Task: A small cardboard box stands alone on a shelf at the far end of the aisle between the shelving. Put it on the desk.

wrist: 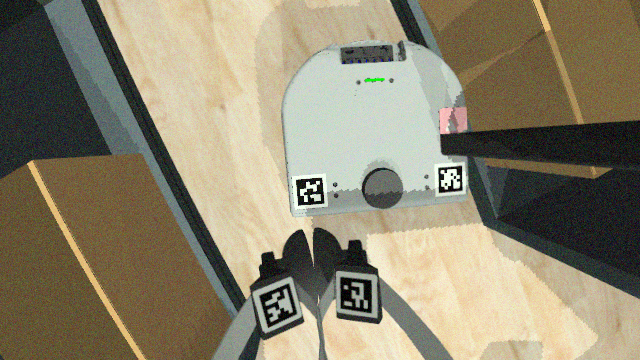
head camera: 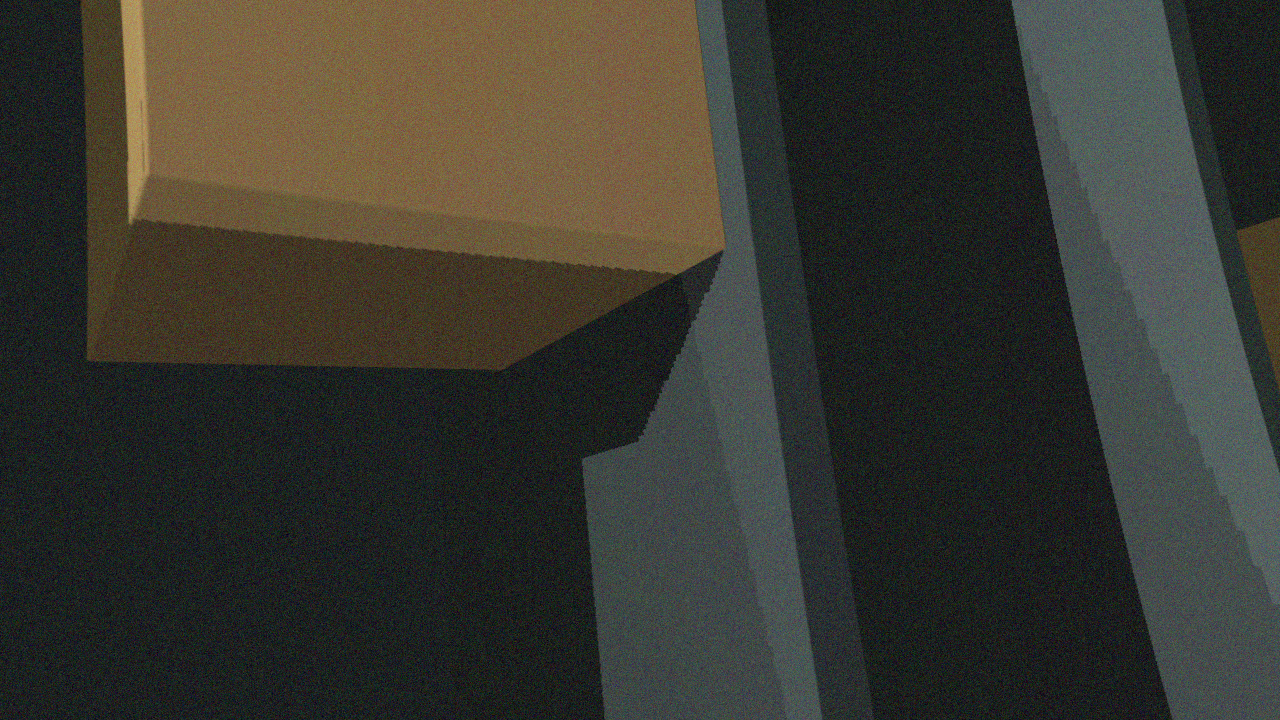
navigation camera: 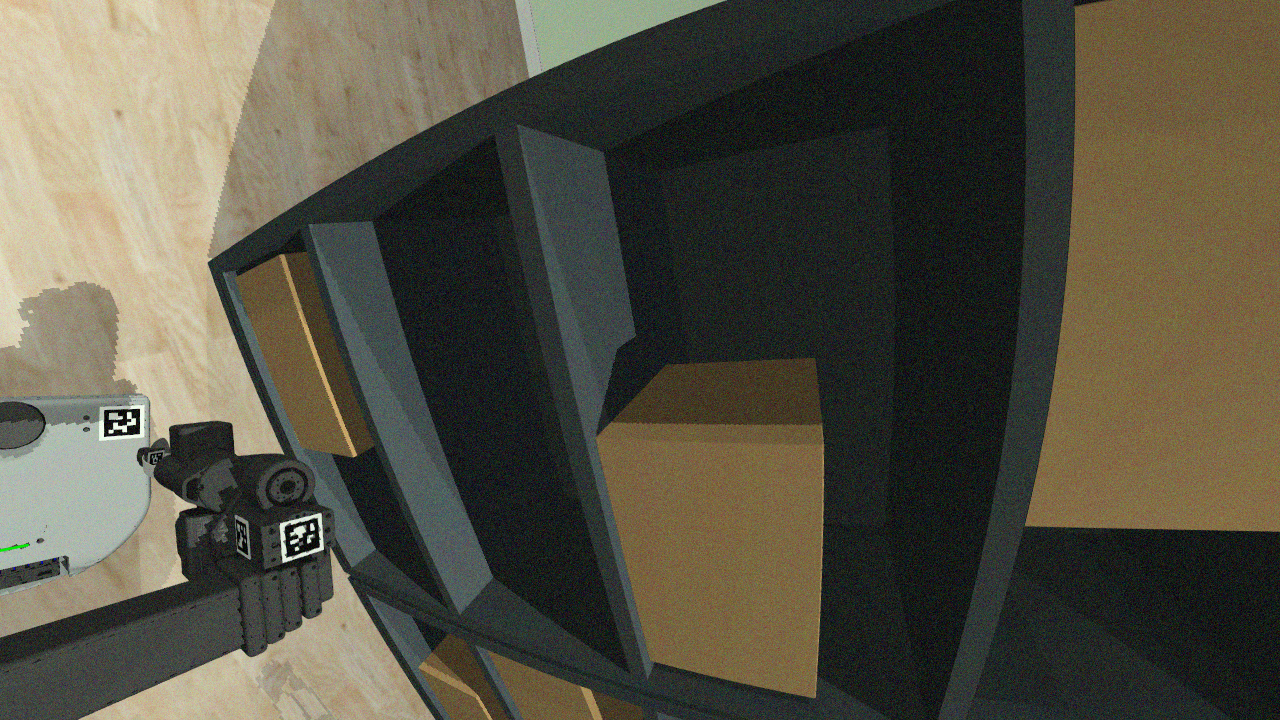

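Where they show: gripper, fingertip midpoint: (wrist: 311, 253) (navigation camera: 165, 451); robot's base, origin of the base link: (wrist: 365, 177) (navigation camera: 11, 423).
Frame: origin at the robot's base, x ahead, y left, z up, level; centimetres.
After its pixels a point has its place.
Observation:
My gripper (wrist: 311, 253) @[y -13.0, x -2.2, z 53.2 cm] is shut in the wrist view. Its two dark fingertips stand close together, with a thin slit between them and no box there. It is drawn in beside the shelving, above the floor by the robot's base. A cardboard box (head camera: 420, 116) @[y -45.7, x -5.6, z 115.7 cm] (navigation camera: 716, 537) @[y -49.0, x -14.3, z 113.4 cm] stands on a shelf level of the dark shelving unit (navigation camera: 1047, 268) @[y -36.5, x 13.2, z 143.4 cm]. I cannot tell whether any box in view is the small one named in the task. The desk does not show in these views.
More cardboard boxes stand in the shelving: a low one (navigation camera: 299, 358) @[y -39.1, x 12.0, z 27.8 cm], a large one (navigation camera: 1172, 268) @[y -38.8, x 12.9, z 153.6 cm] at right, and one (wrist: 75, 260) @[y -43.8, x 3.4, z 34.6 cm] at the wrist view's left. The robot's base (wrist: 370, 130) @[y -1.5, x -10.2, z 16.0 cm] stands in a narrow aisle with shelving on both sides. The arm (navigation camera: 125, 626) @[y -4.9, x -8.4, z 89.1 cm] is close to the shelving.

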